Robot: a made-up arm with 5 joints.
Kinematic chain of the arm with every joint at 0, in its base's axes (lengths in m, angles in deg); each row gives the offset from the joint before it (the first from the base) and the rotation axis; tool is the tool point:
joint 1: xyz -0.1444 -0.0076 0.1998 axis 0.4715 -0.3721 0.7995
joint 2: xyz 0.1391 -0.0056 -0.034 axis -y
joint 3: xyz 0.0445 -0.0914 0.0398 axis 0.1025 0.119 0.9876
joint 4: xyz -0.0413 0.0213 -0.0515 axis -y
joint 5: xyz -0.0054 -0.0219 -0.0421 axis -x
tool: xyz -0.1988 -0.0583 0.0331
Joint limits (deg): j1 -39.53..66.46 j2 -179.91..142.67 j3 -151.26..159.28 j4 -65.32..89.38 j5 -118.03..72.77
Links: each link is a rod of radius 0.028 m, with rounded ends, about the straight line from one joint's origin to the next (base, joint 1, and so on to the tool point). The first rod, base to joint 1, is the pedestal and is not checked.
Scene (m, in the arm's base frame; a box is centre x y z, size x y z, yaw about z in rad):
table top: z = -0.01
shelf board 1: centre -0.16 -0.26 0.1 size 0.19 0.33 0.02 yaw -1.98
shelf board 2: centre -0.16 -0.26 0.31 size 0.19 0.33 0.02 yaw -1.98
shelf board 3: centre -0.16 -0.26 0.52 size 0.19 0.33 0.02 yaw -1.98
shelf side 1: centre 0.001 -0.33 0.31 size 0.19 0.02 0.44 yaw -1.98
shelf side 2: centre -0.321 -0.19 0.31 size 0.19 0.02 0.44 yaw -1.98
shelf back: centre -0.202 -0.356 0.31 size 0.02 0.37 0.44 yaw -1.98
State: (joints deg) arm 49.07 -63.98 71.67 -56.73 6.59
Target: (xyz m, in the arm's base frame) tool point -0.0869 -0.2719 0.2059
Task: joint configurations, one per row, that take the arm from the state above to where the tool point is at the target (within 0.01 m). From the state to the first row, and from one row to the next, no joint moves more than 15 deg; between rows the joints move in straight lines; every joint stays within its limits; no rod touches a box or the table.
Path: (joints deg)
1: 53.42 -66.75 59.03 -50.94 11.65
2: 57.76 -69.51 46.40 -45.16 16.70
3: 62.11 -72.28 33.76 -39.37 21.76
4: 66.46 -75.04 21.13 -33.58 26.82
5: 60.71 -60.38 20.13 -21.85 28.75
6: 54.96 -45.72 19.13 -10.11 30.67
7: 49.21 -31.05 18.14 1.62 32.60
8: 37.16 -30.52 21.83 -0.21 19.72
9: 25.10 -29.99 25.53 -2.05 6.84
10: 13.05 -29.46 29.23 -3.89 -6.03

